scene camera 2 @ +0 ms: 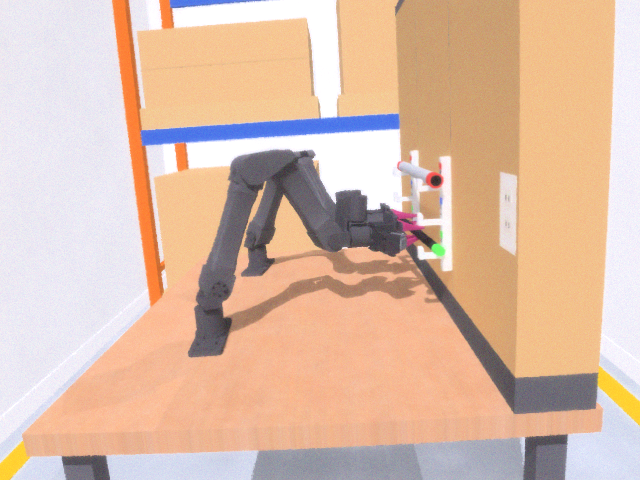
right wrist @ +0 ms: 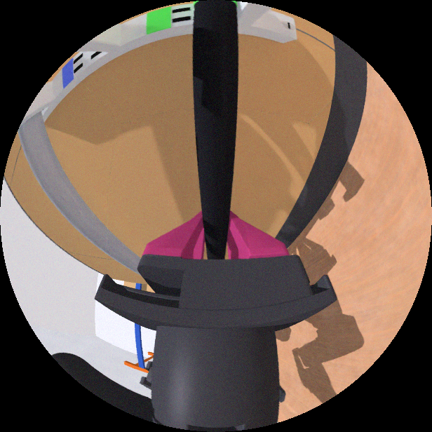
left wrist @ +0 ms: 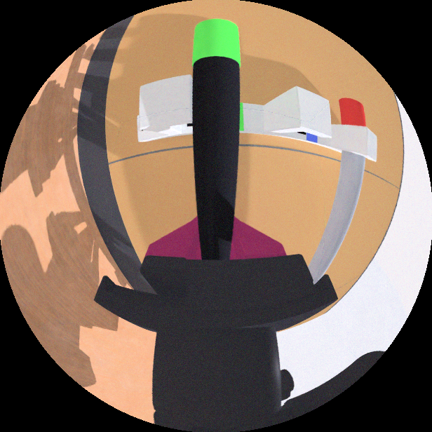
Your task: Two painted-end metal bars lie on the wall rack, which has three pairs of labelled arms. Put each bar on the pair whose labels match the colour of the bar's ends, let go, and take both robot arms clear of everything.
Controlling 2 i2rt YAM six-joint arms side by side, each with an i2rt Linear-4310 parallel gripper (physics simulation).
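Places are measured from the left arm's base along level axes (x right, y ahead, z up), in metres.
Pixels of known places: right gripper, fingertip midpoint: (scene camera 2: 423, 231); left arm's base, origin of the base link: (scene camera 2: 258, 268); right arm's base, origin of the base link: (scene camera 2: 211, 338).
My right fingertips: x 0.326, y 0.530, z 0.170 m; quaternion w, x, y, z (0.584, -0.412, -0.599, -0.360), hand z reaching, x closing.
For each thing: its top centre in the pictures, then the offset to it from my right fingertips. Level surfaces: height alone.
- black bar with green ends, middle of its top: (scene camera 2: 411, 220) dx -0.042, dy -0.028, dz +0.022 m
- white wall rack, middle of its top: (scene camera 2: 432, 157) dx +0.168, dy +0.014, dz +0.195 m
- grey bar with red ends, middle of its top: (scene camera 2: 415, 165) dx -0.035, dy -0.014, dz +0.165 m
- wooden table, its level: dz -0.170 m
- white socket plate, middle of its top: (scene camera 2: 508, 173) dx +0.531, dy +0.094, dz +0.187 m
The black bar with green ends (scene camera 2: 423, 239) (left wrist: 216, 125) (right wrist: 215, 100) is level at the lowest, green-labelled arms of the white wall rack (scene camera 2: 447, 211) (left wrist: 253, 118) (right wrist: 270, 32). Whether it touches those arms is unclear. My left gripper (left wrist: 215, 215) and right gripper (right wrist: 216, 240) are both shut on it, at separate places between its ends. In the scene view the right gripper is nearer and partly hides the left. The grey bar with red ends (scene camera 2: 416, 172) (left wrist: 351, 200) (right wrist: 65, 190) lies at the top of the rack, beside the red labels.
The middle, blue-labelled arms (scene camera 2: 431, 222) are between the two bars. The tan cabinet wall (scene camera 2: 480, 155) stands behind the rack, with a dark base strip (scene camera 2: 480, 335) along the wooden table (scene camera 2: 330, 361). A white socket plate (scene camera 2: 507, 212) is on the wall. Shelves with boxes (scene camera 2: 227, 67) stand beyond.
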